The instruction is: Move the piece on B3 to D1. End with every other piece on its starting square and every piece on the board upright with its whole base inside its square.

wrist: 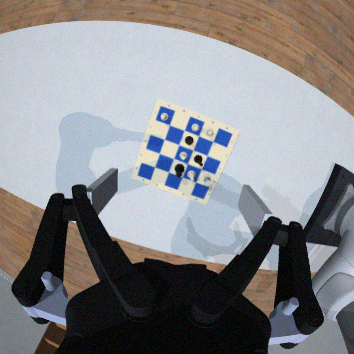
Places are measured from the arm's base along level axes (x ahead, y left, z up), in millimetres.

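Pixels of known places: gripper, fingertip midpoint: (pixel 178 187); arm's base at its link origin: (pixel 345 211).
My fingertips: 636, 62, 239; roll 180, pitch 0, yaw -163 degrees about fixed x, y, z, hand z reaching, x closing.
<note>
Ahead of a thing's pixels: the offset from my fingertips to its top centre, as dx, dy, dz. "*": to the spot under its first point. Level surfaces: height alone.
The blue and cream chessboard @[* +81, +121, -268] (pixel 135 175) lies on the pale table, turned at an angle. Black pieces @[-10, -21, -235] (pixel 189 140) @[-51, +13, -228] (pixel 198 159) @[-17, +55, -215] (pixel 179 170) stand near its middle. Pale pieces stand at the upper left corner @[* +65, -52, -238] (pixel 164 116), along the top edge @[* -10, -57, -237] (pixel 195 127) @[* -44, -61, -229] (pixel 210 132), in the middle (pixel 183 155) and at the lower right (pixel 191 174) (pixel 207 178). The square labels are too small to read, so I cannot tell which piece is on B3. My gripper (pixel 178 187) is wide open and empty, high above the table, its fingers on either side of the board's lower part in view.
The pale table top @[dz -274] (pixel 240 85) has a curved-looking edge with wooden floor (pixel 300 45) beyond. A white robot arm part (pixel 340 280) and a dark panel (pixel 322 217) show at the right. Shadows of the arm fall across the table and the board's lower side.
</note>
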